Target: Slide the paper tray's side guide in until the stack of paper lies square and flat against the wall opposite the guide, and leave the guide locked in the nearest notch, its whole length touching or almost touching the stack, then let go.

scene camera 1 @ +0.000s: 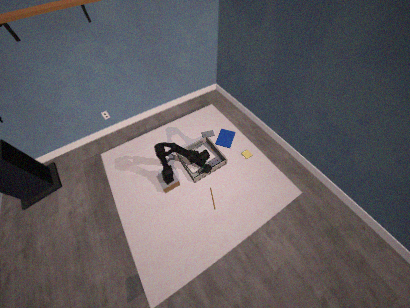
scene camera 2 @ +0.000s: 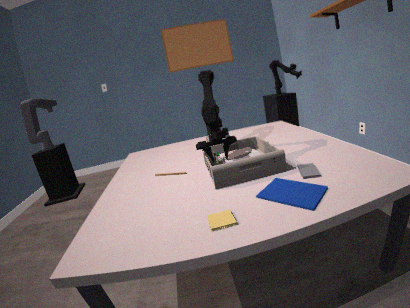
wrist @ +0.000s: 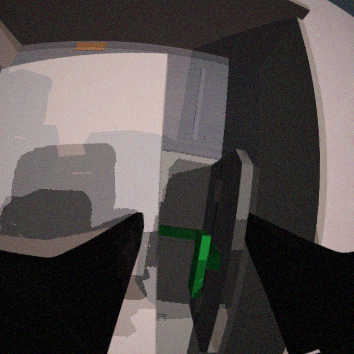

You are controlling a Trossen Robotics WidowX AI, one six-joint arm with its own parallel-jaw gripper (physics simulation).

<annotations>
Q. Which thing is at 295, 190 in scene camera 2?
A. A blue book.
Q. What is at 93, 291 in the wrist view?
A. The gripper.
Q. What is the gripper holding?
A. Nothing.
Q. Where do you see a grey side guide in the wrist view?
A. At 217, 251
</annotations>
